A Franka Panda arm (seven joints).
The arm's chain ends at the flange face. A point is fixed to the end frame.
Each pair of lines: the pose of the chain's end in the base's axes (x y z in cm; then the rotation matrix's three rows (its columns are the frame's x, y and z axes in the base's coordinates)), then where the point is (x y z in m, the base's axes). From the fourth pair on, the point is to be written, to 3 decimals.
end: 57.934, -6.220, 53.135; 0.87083, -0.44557, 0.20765; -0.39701, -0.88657, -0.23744; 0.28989, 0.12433, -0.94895
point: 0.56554 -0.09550 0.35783
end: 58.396, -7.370, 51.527; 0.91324, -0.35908, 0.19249; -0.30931, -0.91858, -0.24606; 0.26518, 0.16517, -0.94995
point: 0.56672 -0.11322 0.34337
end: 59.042, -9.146, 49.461; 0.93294, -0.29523, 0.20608; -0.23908, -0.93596, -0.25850; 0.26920, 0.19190, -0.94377
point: 0.57542 -0.13679 0.32394
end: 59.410, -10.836, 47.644; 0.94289, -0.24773, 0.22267; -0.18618, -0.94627, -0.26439; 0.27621, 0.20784, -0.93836
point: 0.582 -0.157 0.307
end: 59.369, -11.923, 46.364; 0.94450, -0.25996, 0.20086; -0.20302, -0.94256, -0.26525; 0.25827, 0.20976, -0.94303
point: 0.578 -0.168 0.294
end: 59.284, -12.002, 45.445; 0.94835, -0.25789, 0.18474; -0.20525, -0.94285, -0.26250; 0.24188, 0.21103, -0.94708
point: 0.574 -0.168 0.285
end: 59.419, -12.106, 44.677; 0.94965, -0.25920, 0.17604; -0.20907, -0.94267, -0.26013; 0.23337, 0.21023, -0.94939
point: 0.574 -0.168 0.277
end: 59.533, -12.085, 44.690; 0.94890, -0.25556, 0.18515; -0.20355, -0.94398, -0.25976; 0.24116, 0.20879, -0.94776
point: 0.577 -0.168 0.277
